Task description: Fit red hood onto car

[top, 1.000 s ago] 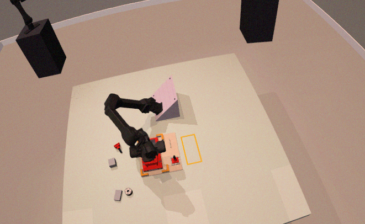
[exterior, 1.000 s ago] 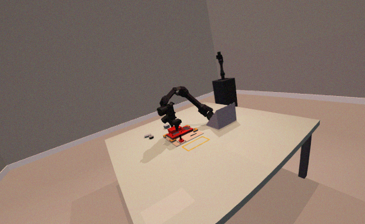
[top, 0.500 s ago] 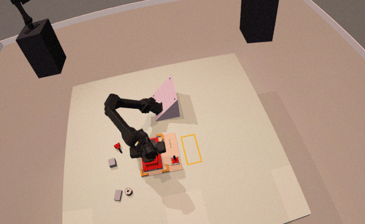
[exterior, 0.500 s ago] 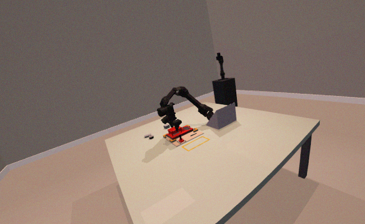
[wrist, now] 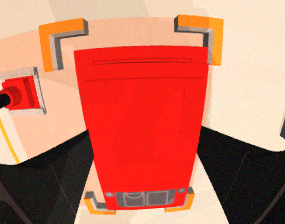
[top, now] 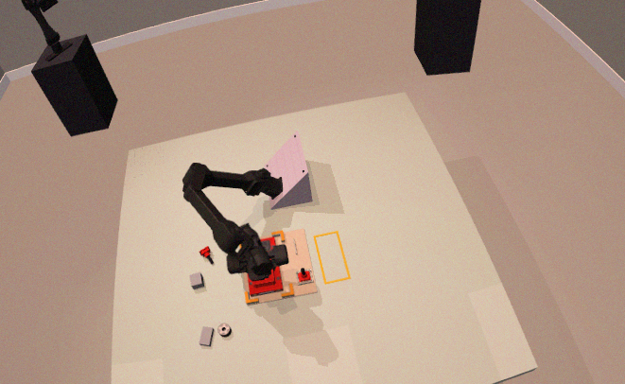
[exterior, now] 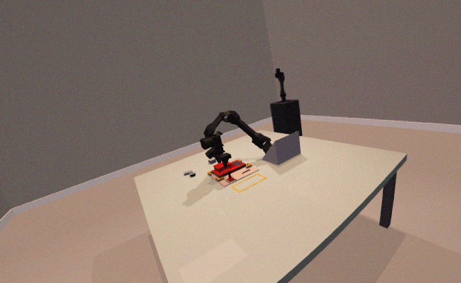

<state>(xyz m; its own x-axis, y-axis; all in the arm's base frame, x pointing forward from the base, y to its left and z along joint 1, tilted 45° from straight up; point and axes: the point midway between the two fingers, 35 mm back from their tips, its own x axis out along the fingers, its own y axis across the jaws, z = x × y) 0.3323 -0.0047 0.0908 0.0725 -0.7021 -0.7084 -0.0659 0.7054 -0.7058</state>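
Now: the jig plate 3 cm to the left of my gripper tip, 3 cm below it and 3 cm behind it. From my gripper tip the other things lie so: wheel 17 cm ahead, 14 cm to the right, 4 cm below; then red hood 1 cm above.
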